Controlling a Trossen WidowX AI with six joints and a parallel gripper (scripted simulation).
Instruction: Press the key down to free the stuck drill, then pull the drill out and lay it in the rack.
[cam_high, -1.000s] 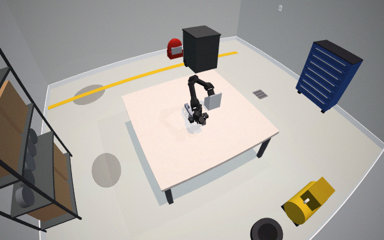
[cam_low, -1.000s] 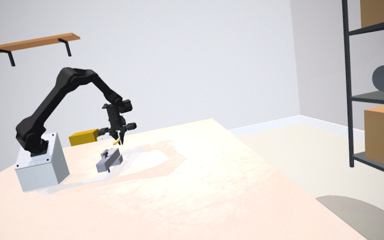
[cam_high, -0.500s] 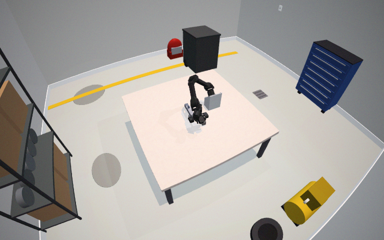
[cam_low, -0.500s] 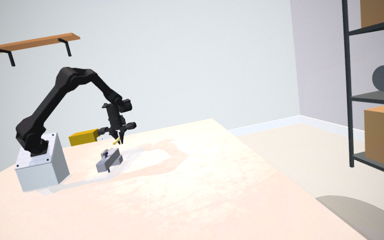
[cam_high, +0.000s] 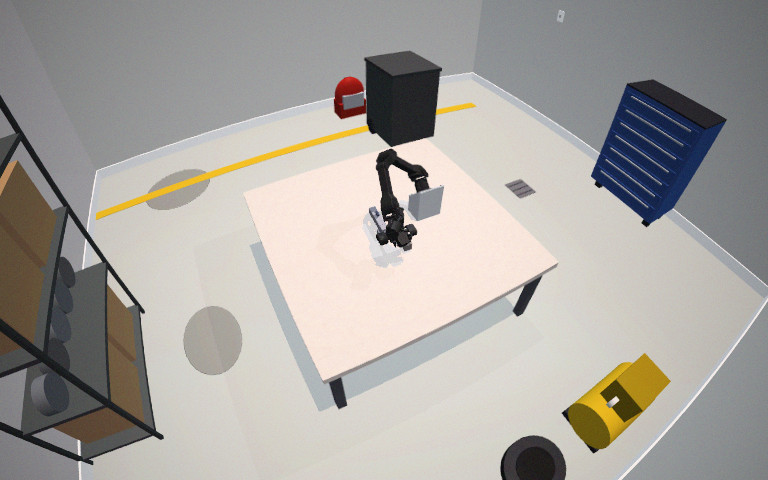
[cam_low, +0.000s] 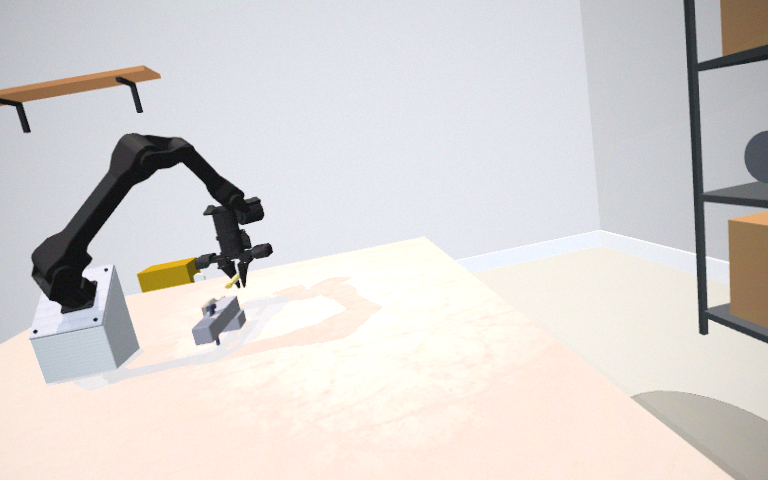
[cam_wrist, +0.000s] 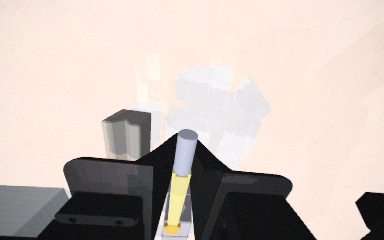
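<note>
My gripper tip is now 40 mm to the left of the drill and 30 mm below it. From my gripper tip the other things lie so: beige rack 70 mm behind, 30 mm to the right, 30 mm below; dark blue key 230 mm to the right, 10 mm behind; grey block 200 mm to the right, 10 mm below, 10 mm behind.
</note>
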